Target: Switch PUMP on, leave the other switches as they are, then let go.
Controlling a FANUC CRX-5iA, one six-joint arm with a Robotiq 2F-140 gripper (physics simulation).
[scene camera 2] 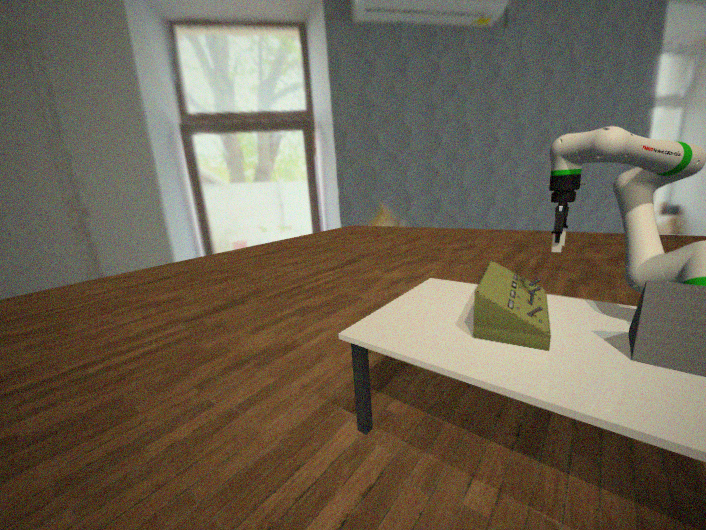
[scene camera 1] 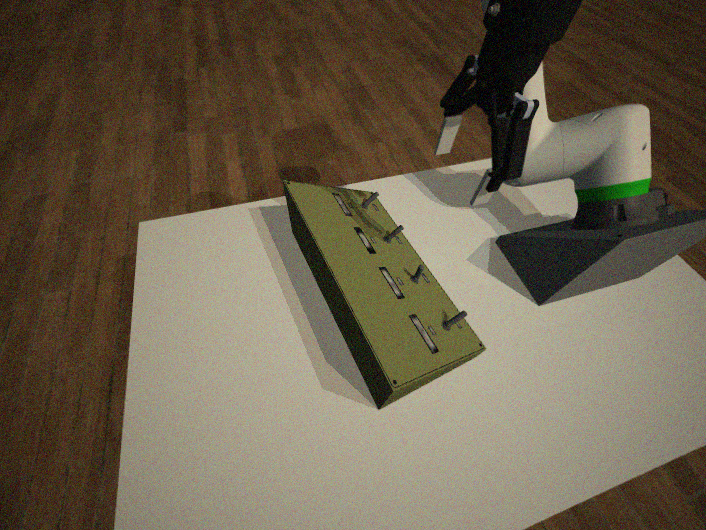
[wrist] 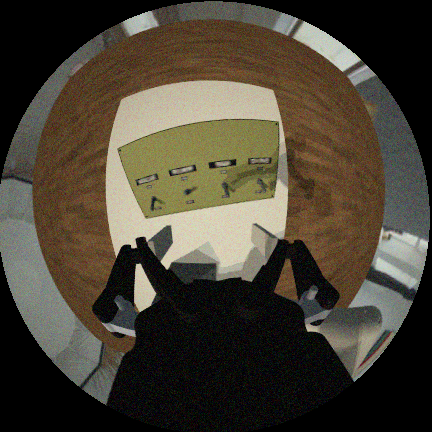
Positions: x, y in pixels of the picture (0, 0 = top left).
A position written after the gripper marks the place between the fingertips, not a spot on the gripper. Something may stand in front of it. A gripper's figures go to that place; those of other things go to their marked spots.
Labels:
The gripper point(scene camera 1: 459, 176): 0.60 m from the lens. An olive sloped switch panel point(scene camera 1: 395, 325) is 0.57 m from the lens.

